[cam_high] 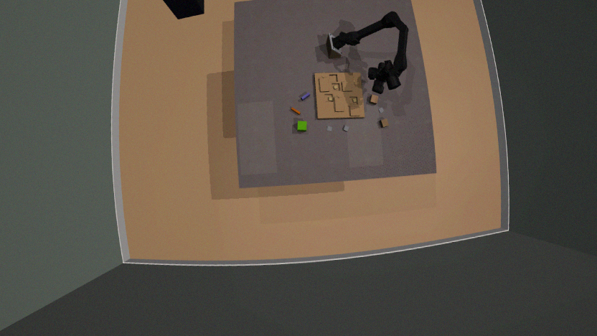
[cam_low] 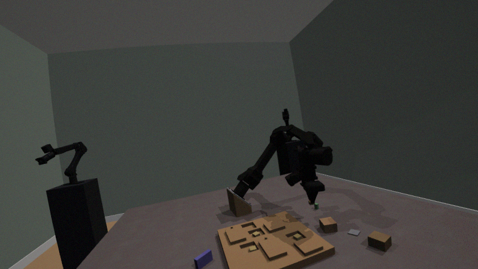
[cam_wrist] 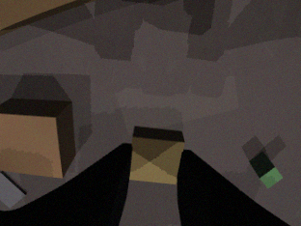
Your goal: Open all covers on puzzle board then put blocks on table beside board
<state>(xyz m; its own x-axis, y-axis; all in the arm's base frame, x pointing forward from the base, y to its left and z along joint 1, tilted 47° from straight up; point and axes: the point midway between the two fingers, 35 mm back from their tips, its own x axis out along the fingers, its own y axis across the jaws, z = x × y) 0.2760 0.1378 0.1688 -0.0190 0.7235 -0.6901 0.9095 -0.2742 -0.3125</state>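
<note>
Now: the tiny green piece 7 cm to the left of my gripper tip, 7 cm behind it and 6 cm below it. From my gripper tip the other things lie so: orange stick 51 cm to the right, 11 cm ahead, 6 cm below; green cube 48 cm to the right, 22 cm ahead, 4 cm below; purple piece 44 cm to the right, 5 cm below, 3 cm ahead.
</note>
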